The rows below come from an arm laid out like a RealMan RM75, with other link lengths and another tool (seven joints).
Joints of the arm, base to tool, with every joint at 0 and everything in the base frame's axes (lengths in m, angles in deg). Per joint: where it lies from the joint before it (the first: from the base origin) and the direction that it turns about. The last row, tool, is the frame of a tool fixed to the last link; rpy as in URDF.
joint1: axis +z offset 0 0 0.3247
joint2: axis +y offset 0 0 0
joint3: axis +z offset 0 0 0.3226
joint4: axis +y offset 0 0 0
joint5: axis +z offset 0 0 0.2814
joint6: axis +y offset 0 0 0
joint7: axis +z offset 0 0 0.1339
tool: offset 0.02 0.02 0.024 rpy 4.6 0 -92.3
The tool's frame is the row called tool.
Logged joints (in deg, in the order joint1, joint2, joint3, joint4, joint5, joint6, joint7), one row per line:
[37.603 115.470 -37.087 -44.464 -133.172 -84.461 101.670]
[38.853 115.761 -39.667 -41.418 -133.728 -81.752 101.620]
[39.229 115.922 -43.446 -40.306 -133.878 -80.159 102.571]
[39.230 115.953 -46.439 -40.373 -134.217 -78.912 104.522]
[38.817 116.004 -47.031 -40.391 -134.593 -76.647 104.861]
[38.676 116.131 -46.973 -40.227 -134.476 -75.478 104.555]
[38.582 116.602 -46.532 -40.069 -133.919 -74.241 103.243]
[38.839 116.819 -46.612 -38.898 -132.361 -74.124 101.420]
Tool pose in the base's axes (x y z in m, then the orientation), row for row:
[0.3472 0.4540 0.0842 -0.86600 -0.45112 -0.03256 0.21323]
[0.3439 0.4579 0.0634 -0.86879 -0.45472 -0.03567 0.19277]
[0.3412 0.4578 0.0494 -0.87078 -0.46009 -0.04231 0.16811]
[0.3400 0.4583 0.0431 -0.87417 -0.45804 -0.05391 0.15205]
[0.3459 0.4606 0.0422 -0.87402 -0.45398 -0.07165 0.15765]
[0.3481 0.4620 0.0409 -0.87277 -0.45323 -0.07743 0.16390]
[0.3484 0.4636 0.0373 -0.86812 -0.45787 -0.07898 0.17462]
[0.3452 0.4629 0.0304 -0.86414 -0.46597 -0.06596 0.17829]
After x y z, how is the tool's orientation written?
As a quaternion, x y z w.
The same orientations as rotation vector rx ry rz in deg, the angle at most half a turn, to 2 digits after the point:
[-137.72 -71.74 -5.18]
[-139.69 -73.11 -5.74]
[-141.91 -74.98 -6.90]
[-143.73 -75.31 -8.86]
[-143.26 -74.41 -11.74]
[-142.56 -74.03 -12.65]
[-140.97 -74.35 -12.82]
[-140.04 -75.51 -10.69]

